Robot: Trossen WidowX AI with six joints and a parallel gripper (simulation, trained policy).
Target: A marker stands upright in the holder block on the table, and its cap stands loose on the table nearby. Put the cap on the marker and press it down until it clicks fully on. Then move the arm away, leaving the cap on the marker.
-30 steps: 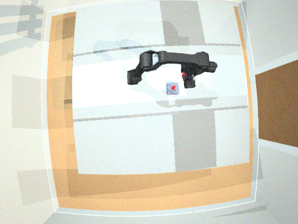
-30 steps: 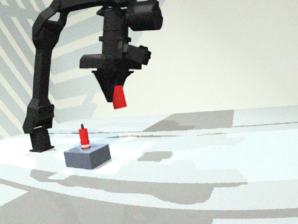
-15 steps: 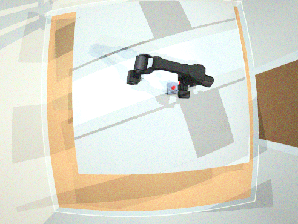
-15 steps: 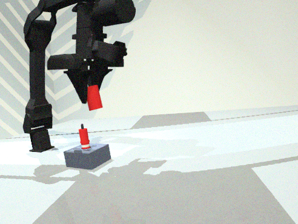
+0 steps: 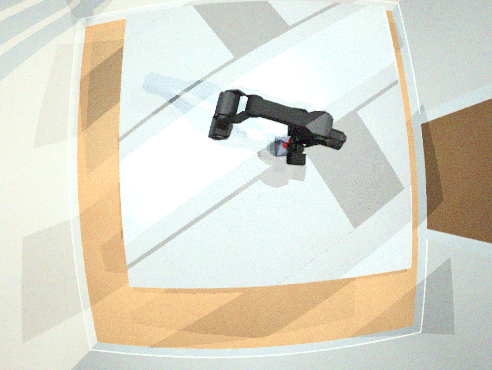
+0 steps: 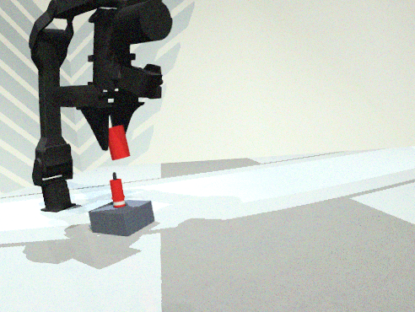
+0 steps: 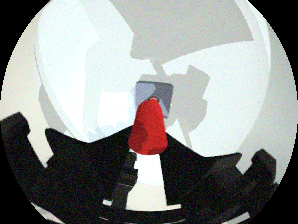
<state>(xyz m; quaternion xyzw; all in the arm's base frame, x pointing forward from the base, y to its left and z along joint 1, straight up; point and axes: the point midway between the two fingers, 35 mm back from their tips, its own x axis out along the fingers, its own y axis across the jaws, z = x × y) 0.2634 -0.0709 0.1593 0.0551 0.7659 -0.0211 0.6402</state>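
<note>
My gripper tip is 1 cm to the left of the grey holder block and 11 cm above it. From my gripper tip the other things lie so: red cap: 1 cm ahead, 1 cm above.
</note>
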